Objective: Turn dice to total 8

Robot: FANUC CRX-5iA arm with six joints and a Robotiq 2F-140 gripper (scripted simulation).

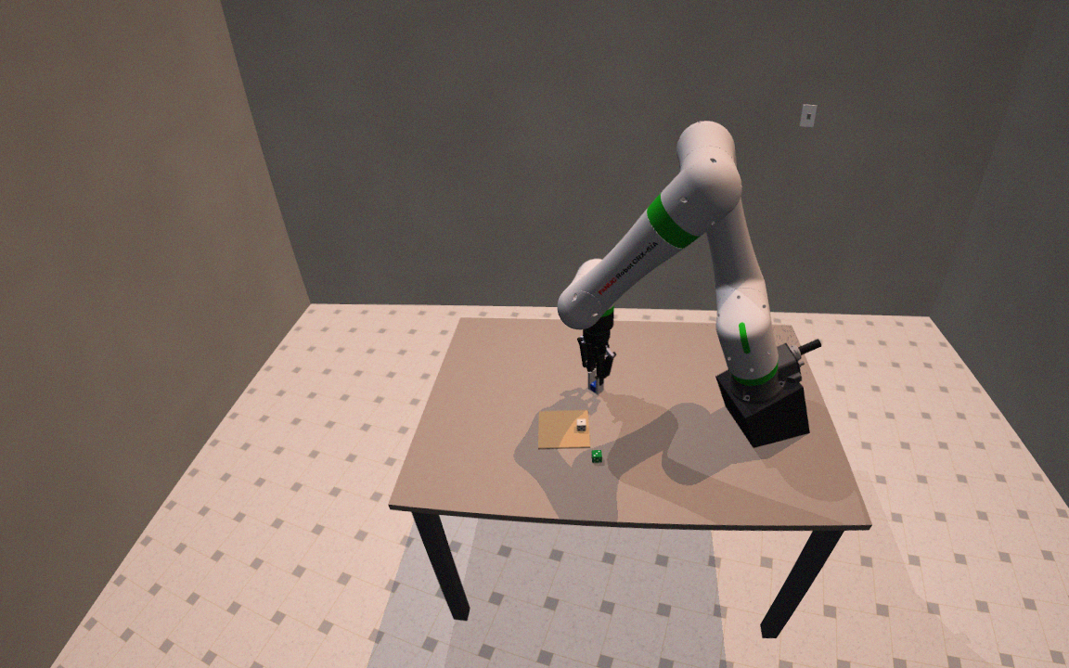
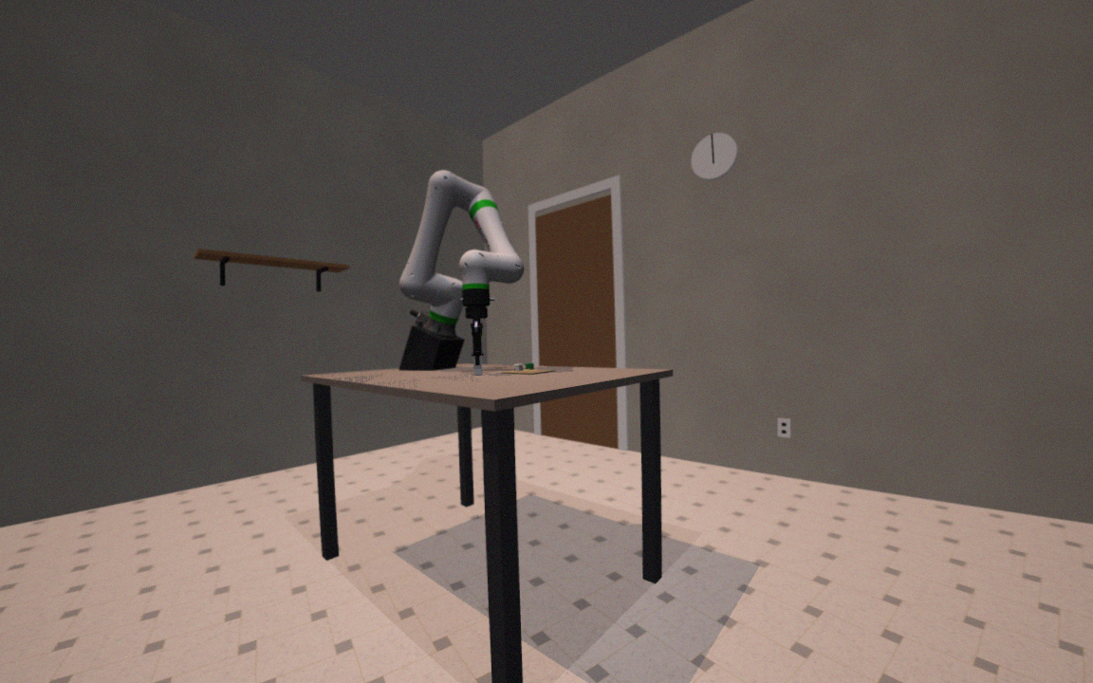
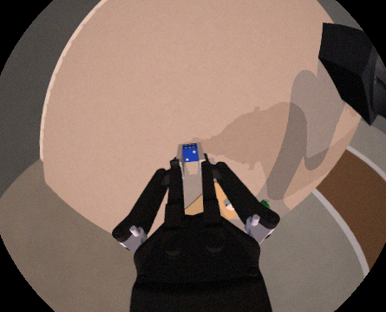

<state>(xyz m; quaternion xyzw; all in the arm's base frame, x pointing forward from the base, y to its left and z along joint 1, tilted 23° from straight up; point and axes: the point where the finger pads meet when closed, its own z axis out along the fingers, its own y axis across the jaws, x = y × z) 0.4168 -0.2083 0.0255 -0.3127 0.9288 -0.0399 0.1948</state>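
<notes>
Now: hand 15 cm to the right of the mat, 11 cm short of it and 3 cm above it. Round my hand: green die: 27 cm to the left, 4 cm ahead, 2 cm below; blue die: 2 cm below; white die: 15 cm to the left, 6 cm ahead, 2 cm below.
</notes>
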